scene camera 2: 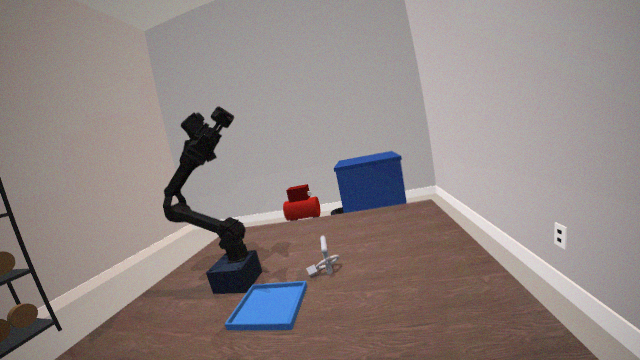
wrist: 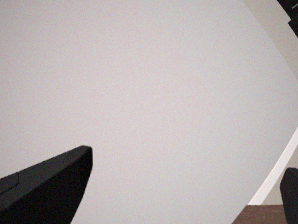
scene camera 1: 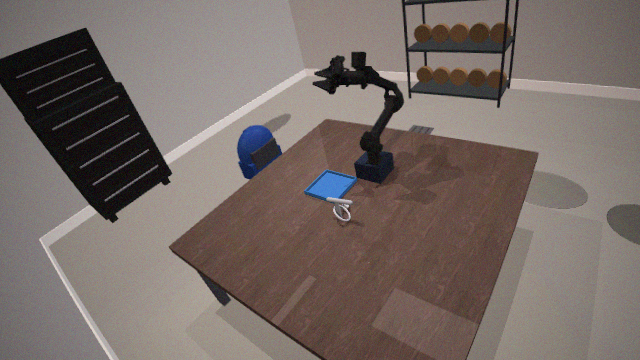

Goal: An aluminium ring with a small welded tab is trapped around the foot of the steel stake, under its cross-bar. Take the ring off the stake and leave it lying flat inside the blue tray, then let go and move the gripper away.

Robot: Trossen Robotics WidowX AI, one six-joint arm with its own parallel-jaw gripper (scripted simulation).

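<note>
Open and holding nothing, the gripper (scene camera 2: 214, 123) appears in the wrist view (wrist: 193, 170) and in scene camera 1 (scene camera 1: 313, 78) too. The scene also has a blue tray (scene camera 2: 274, 306), which scene camera 1 shows as well (scene camera 1: 333, 184).
</note>
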